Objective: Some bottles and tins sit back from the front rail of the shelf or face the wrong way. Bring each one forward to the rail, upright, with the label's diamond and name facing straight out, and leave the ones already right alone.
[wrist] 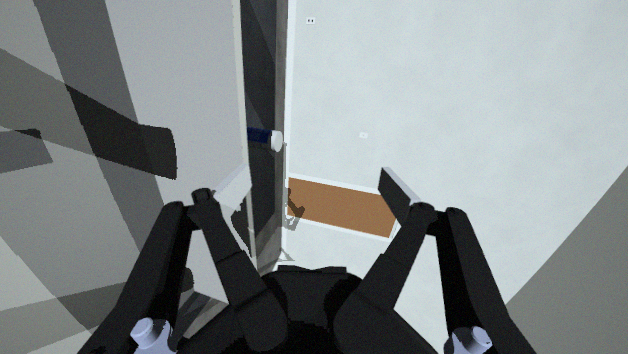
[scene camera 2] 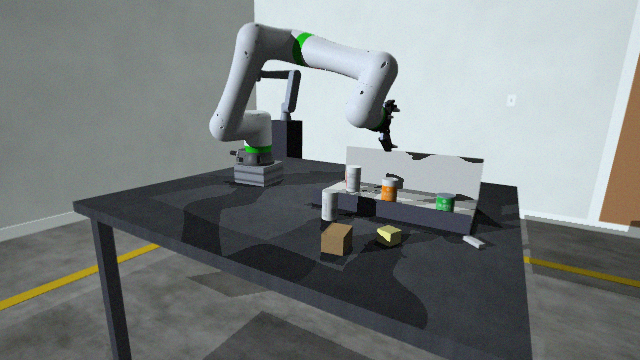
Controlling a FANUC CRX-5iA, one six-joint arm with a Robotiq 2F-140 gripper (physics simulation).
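Frame: origin at the arm's base, x ahead, y left, z up, level; metres.
Where they show: gripper, fingertip midpoint: (wrist: 314, 176) (scene camera 2: 395, 129); arm's base, origin of the base link: (scene camera 2: 259, 162).
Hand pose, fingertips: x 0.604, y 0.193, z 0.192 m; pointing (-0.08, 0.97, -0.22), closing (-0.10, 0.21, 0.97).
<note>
Each offset is from my fingertips to the centre of the thing. "spot": to the spot under its first point.
The shelf (scene camera 2: 417, 216) stands on the table with its tall back panel (scene camera 2: 435, 172) (wrist: 200, 60). An orange tin @[spot: 0.107 m ahead, 0.270 m right, 0.192 m down] (scene camera 2: 389, 192) and a green tin @[0.281 m ahead, 0.229 m right, 0.212 m down] (scene camera 2: 445, 203) stand upright near the front rail, diamond marks facing out. A white bottle @[0.100 m back, 0.154 m right, 0.198 m down] (scene camera 2: 353, 179) stands upright at the shelf's left, a pale side toward the camera and a red-orange edge at its left. Another white bottle @[0.046 m back, 0.402 m right, 0.235 m down] (scene camera 2: 329, 206) stands upright in front of the shelf's left end, small pale print showing. A blue bottle with a white cap @[spot: 0.013 m ahead, 0.281 m left, 0.218 m down] (wrist: 260, 135) shows past the panel's edge, partly hidden. My gripper (scene camera 2: 396, 127) (wrist: 314, 176) is open and empty, above the back panel.
A brown box @[0.093 m ahead, 0.572 m right, 0.258 m down] (scene camera 2: 336, 240), a yellow block @[0.191 m ahead, 0.452 m right, 0.264 m down] (scene camera 2: 389, 236) and a small white piece @[0.390 m ahead, 0.311 m right, 0.277 m down] (scene camera 2: 473, 242) lie on the table (scene camera 2: 280, 295) in front of the shelf. A dark cabinet (scene camera 2: 294, 140) with a grey jointed arm stands behind the robot's base.
</note>
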